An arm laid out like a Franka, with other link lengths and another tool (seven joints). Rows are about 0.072 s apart.
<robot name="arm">
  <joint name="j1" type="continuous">
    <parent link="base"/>
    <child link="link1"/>
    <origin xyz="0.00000 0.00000 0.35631" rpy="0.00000 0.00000 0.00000"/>
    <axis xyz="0 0 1"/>
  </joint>
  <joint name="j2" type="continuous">
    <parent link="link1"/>
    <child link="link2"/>
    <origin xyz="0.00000 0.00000 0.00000" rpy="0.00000 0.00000 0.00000"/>
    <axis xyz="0 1 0"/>
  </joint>
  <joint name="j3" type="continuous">
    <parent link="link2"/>
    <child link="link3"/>
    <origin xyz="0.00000 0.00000 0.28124" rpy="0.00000 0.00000 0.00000"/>
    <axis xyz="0 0 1"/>
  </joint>
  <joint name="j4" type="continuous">
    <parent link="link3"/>
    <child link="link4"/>
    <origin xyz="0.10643 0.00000 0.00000" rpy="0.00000 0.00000 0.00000"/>
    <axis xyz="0 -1 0"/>
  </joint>
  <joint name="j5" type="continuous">
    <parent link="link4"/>
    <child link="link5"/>
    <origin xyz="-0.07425 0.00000 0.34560" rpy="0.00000 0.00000 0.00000"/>
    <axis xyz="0 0 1"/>
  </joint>
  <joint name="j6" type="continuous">
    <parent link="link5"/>
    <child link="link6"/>
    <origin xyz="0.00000 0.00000 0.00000" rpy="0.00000 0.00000 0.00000"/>
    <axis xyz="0 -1 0"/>
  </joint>
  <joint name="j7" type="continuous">
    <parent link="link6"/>
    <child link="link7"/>
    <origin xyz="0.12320 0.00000 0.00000" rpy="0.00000 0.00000 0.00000"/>
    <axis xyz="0 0 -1"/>
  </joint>
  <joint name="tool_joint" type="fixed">
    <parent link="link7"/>
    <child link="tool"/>
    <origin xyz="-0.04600 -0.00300 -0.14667" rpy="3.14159 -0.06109 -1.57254"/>
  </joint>
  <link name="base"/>
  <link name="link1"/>
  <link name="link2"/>
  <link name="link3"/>
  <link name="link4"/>
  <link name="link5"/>
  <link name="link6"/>
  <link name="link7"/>
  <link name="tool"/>
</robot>
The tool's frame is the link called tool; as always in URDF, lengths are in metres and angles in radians. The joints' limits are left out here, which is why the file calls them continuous.
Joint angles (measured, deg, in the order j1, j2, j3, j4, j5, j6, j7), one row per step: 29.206, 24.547, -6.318, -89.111, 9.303, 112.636, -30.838; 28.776, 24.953, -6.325, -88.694, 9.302, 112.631, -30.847; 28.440, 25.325, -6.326, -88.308, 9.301, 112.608, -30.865; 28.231, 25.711, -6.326, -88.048, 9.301, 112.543, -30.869; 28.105, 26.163, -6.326, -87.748, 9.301, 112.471, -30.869; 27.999, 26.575, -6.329, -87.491, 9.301, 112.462, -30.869; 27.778, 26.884, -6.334, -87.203, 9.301, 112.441, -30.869; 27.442, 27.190, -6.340, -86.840, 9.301, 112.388, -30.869; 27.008, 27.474, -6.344, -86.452, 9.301, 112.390, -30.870; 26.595, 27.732, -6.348, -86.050, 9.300, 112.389, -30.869; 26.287, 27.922, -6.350, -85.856, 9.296, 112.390, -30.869; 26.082, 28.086, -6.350, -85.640, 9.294, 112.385, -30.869; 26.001, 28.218, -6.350, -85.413, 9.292, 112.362, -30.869; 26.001, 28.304, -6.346, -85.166, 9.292, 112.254, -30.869; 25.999, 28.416, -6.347, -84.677, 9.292, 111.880, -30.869; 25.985, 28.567, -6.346, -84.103, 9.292, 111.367, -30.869; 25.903, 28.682, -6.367, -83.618, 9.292, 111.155, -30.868; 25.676, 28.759, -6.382, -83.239, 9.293, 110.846, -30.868
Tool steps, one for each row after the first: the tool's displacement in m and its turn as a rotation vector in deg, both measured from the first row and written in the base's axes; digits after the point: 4 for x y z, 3 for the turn. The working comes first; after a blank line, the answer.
Tool pose at each row, in the base's axes (x y z in m, rotation vector in deg; the steps are taken from these numbers as rounded here): 0.5923, 0.2465, 0.3483, -166.800, 59.955, 1.909; 0.5955, 0.2427, 0.3469, -166.607, 60.554, 1.837; 0.5981, 0.2399, 0.3456, -166.476, 60.997, 1.794; 0.5997, 0.2381, 0.3432, -166.514, 61.325, 1.967; 0.6010, 0.2372, 0.3402, -166.621, 61.545, 2.176; 0.6022, 0.2364, 0.3375, -166.697, 61.736, 2.316; 0.6039, 0.2345, 0.3362, -166.628, 62.058, 2.324; 0.6064, 0.2315, 0.3353, -166.469, 62.525, 2.277; 0.6094, 0.2275, 0.3350, -166.192, 63.108, 2.110; 0.6123, 0.2237, 0.3351, -165.902, 63.650, 1.902; 0.6141, 0.2207, 0.3344, -165.746, 64.085, 1.863; 0.6156, 0.2188, 0.3342, -165.620, 64.355, 1.783; 0.6166, 0.2183, 0.3343, -165.549, 64.434, 1.683; 0.6172, 0.2187, 0.3350, -165.532, 64.381, 1.622; 0.6179, 0.2192, 0.3369, -165.553, 64.291, 1.631; 0.6185, 0.2197, 0.3387, -165.630, 64.214, 1.752; 0.6200, 0.2193, 0.3407, -165.509, 64.252, 1.555; 0.6214, 0.2171, 0.3423, -165.400, 64.527, 1.559

0.0032, -0.0038, -0.0014, -0.037, -0.026, -0.407; 0.0058, -0.0066, -0.0027, -0.073, -0.035, -0.705; 0.0074, -0.0084, -0.0051, -0.178, 0.125, -0.891; 0.0087, -0.0093, -0.0081, -0.301, 0.314, -0.996; 0.0099, -0.0101, -0.0108, -0.403, 0.448, -1.090; 0.0116, -0.0120, -0.0121, -0.446, 0.474, -1.300; 0.0141, -0.0150, -0.0130, -0.470, 0.458, -1.618; 0.0171, -0.0190, -0.0133, -0.455, 0.350, -2.035; 0.0200, -0.0228, -0.0132, -0.426, 0.207, -2.432; 0.0218, -0.0258, -0.0139, -0.444, 0.195, -2.731; 0.0233, -0.0277, -0.0141, -0.442, 0.144, -2.924; 0.0243, -0.0282, -0.0140, -0.428, 0.073, -2.990; 0.0249, -0.0278, -0.0133, -0.408, 0.023, -2.963; 0.0256, -0.0273, -0.0114, -0.393, 0.023, -2.904; 0.0262, -0.0268, -0.0096, -0.409, 0.109, -2.838; 0.0277, -0.0272, -0.0076, -0.357, -0.042, -2.893; 0.0291, -0.0294, -0.0060, -0.355, -0.036, -3.083
